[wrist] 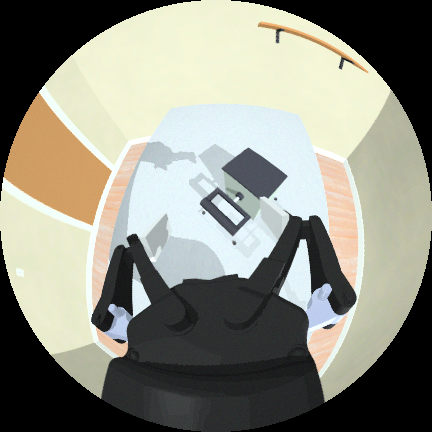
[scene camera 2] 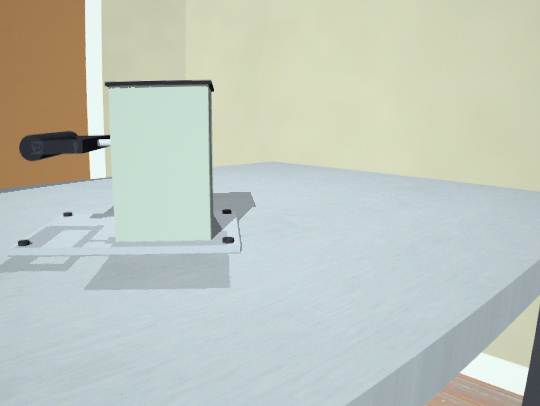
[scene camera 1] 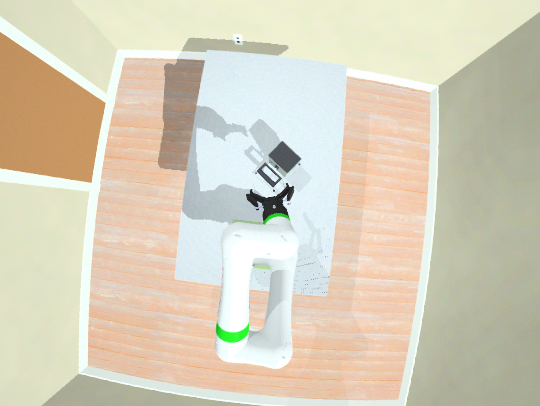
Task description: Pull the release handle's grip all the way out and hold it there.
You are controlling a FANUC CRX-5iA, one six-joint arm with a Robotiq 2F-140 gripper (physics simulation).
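The release handle's black rectangular grip (scene camera 1: 265, 179) (scene camera 2: 47, 146) (wrist: 218, 218) stands out from the side of a pale green box (scene camera 2: 162, 165) with a dark lid (scene camera 1: 284, 155) (wrist: 255, 172). A short stretch of white rod (scene camera 2: 103, 143) shows between grip and box. My gripper (scene camera 1: 270, 191) (wrist: 213, 214) is open and empty, its fingers wide apart, pointing towards the grip and apart from it. In the wrist view the grip lies beyond the fingertips, closer to the right finger, with its long side slanting down to the right. The gripper does not show in scene camera 2.
The box stands on a pale base plate (scene camera 2: 175, 248) with dark bolts at its corners, on the light grey table (scene camera 1: 300, 100) (scene camera 2: 350, 300). The white arm (scene camera 1: 235, 290) reaches over the table's near end, above a green mounting plate (scene camera 1: 245, 221).
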